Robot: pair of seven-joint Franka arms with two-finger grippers.
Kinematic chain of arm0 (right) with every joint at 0, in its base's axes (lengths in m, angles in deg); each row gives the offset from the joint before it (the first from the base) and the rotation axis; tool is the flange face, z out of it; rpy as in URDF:
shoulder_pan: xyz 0 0 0.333 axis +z
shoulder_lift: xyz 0 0 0 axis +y
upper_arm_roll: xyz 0 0 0.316 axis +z
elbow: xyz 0.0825 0 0 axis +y
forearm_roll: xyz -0.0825 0 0.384 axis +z
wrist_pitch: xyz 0 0 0 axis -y
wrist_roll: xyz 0.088 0 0 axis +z
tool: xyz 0 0 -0.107 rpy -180 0 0
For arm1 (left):
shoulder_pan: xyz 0 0 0.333 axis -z
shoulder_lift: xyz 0 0 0 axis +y
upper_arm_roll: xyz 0 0 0.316 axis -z
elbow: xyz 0.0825 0 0 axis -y
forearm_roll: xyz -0.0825 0 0.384 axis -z
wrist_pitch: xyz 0 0 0 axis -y
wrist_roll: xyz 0.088 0 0 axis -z
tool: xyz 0 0 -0.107 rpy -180 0 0
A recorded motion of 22 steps. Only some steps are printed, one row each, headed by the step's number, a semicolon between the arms.
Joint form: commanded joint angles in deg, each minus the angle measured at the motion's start. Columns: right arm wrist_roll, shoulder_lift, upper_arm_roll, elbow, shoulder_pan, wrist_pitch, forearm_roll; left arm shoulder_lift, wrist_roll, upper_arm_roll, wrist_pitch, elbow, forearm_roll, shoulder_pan.
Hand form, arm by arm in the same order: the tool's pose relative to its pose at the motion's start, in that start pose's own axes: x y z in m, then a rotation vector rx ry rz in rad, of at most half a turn. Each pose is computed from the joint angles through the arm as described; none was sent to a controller.
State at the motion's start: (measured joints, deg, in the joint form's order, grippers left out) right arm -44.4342 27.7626 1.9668 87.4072 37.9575 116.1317 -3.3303; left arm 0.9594 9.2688 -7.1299 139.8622 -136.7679 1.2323 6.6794
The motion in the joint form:
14: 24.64 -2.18 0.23 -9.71 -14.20 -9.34 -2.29; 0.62 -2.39 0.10 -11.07 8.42 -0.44 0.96
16: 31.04 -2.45 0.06 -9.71 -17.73 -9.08 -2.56; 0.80 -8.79 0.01 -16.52 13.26 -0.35 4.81
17: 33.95 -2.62 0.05 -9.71 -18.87 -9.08 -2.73; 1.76 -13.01 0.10 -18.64 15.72 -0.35 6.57
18: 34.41 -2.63 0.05 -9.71 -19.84 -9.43 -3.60; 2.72 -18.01 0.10 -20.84 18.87 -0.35 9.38
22: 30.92 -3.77 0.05 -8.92 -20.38 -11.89 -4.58; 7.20 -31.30 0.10 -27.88 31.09 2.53 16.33
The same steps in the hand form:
14: 0.1091 0.1405 -0.0872 -0.0279 0.0525 -0.1863; 0.0280 0.0066 -0.0384 -0.0031 -0.0573 -0.0161
16: 0.1290 0.1809 -0.0896 -0.0373 0.0593 -0.2350; 0.0455 0.0406 -0.0649 -0.0027 -0.0716 -0.0621
17: 0.1344 0.1941 -0.0913 -0.0421 0.0614 -0.2664; 0.0545 0.0580 -0.0715 0.0018 -0.0826 -0.1030
18: 0.1389 0.2063 -0.0906 -0.0593 0.0591 -0.2614; 0.0654 0.0854 -0.0834 0.0073 -0.0827 -0.1406
22: 0.1341 0.2174 -0.0939 -0.0865 0.0310 -0.1936; 0.0998 0.1639 -0.1251 -0.0223 -0.0791 -0.2687

